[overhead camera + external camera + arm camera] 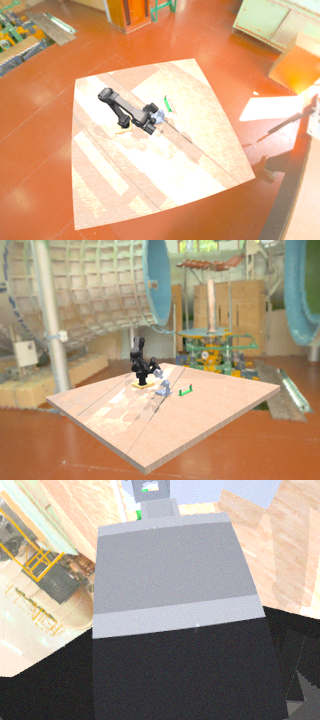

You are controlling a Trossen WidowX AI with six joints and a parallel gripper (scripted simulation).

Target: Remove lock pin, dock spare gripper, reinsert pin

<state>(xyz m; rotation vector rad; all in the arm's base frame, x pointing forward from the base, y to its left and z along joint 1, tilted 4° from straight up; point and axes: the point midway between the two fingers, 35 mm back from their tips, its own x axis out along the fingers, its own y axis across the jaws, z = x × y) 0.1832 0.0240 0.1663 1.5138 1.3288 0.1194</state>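
My gripper tip is now 15 cm short of the green cradle, 13 cm to the right of it and 14 cm above it. From my gripper tip the other things lie so: spare gripper: 1 cm ahead, 1 cm to the right; grey mount: 7 cm ahead, 11 cm below.
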